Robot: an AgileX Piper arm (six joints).
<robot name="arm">
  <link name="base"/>
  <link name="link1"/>
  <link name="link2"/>
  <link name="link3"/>
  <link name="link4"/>
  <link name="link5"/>
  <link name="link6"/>
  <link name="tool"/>
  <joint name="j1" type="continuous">
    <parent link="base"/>
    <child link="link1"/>
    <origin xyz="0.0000 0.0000 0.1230" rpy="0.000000 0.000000 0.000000"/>
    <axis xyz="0 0 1"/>
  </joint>
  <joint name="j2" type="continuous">
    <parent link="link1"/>
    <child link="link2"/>
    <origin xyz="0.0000 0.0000 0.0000" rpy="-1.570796 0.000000 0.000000"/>
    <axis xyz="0 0 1"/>
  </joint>
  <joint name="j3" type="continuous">
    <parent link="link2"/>
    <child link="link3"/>
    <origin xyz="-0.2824 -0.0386 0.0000" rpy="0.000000 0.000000 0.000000"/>
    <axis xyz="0 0 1"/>
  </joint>
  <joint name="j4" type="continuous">
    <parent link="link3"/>
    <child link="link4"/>
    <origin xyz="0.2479 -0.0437 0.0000" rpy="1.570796 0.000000 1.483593"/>
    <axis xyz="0 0 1"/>
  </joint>
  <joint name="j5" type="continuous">
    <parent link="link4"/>
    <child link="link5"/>
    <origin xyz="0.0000 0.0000 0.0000" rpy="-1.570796 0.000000 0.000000"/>
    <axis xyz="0 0 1"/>
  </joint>
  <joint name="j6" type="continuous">
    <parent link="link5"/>
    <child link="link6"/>
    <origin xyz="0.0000 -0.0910 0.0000" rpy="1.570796 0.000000 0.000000"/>
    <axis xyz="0 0 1"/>
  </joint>
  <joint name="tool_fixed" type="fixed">
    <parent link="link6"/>
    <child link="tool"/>
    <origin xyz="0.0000 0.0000 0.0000" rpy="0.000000 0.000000 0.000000"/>
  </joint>
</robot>
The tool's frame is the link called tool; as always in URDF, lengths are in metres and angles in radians. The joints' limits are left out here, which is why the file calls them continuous.
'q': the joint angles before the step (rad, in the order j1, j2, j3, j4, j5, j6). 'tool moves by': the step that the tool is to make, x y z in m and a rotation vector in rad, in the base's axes. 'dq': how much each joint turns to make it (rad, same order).
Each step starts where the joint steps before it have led.
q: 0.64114 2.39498 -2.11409 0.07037 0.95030 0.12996
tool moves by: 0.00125 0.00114 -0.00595 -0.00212 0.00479 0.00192
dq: -0.00001 0.01468 -0.00541 0.00249 -0.00400 -0.00297
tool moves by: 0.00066 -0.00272 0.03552 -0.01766 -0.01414 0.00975
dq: -0.00219 -0.01719 -0.10847 -0.02345 0.12515 -0.00122
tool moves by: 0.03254 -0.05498 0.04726 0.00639 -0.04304 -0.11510
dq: -0.12022 -0.01478 -0.15444 -0.01818 0.12982 0.00000
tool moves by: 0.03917 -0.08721 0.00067 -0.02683 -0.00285 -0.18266
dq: -0.18049 -0.00003 -0.00420 -0.02565 0.01277 0.00001
